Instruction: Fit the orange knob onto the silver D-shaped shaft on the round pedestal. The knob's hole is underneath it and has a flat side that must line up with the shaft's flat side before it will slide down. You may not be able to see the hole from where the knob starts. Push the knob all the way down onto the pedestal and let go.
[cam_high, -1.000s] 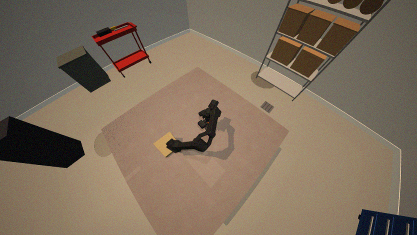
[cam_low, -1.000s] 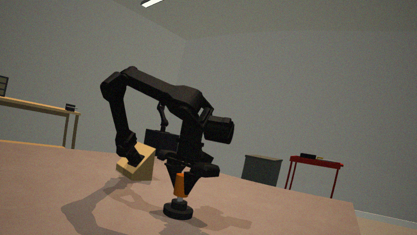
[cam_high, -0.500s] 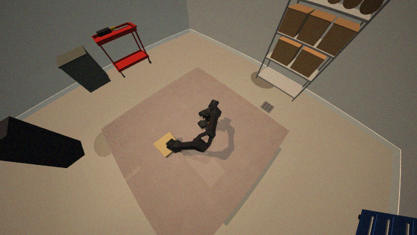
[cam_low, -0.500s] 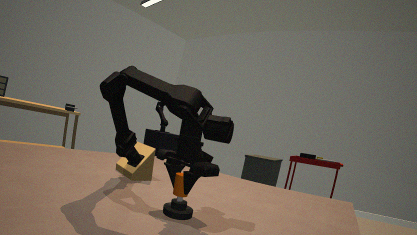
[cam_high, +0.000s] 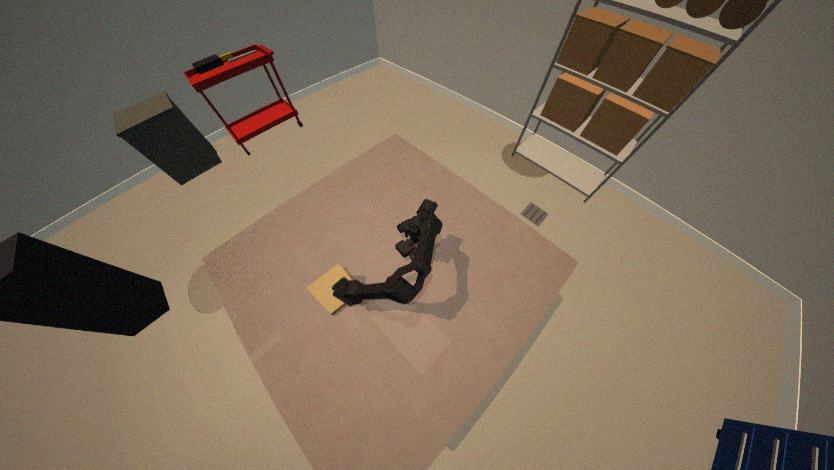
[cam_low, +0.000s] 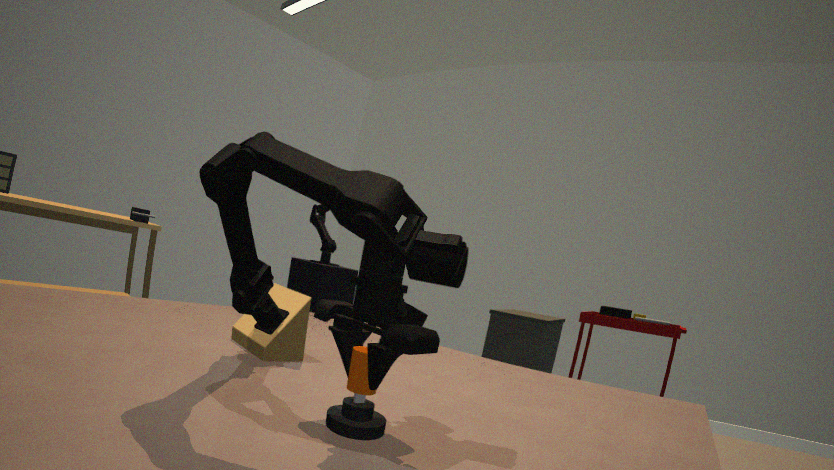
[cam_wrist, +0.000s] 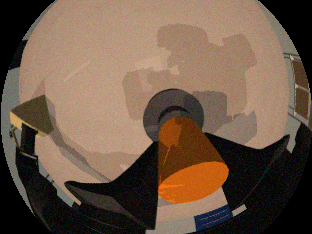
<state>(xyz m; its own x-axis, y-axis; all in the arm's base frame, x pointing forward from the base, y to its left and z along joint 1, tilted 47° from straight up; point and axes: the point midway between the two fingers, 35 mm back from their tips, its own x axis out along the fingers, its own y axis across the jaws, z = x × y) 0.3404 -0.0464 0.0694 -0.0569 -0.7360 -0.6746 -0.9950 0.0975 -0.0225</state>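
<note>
My gripper tip is now 30 mm below the orange knob. Round my gripper tip: round black pedestal (40 mm below).
</note>
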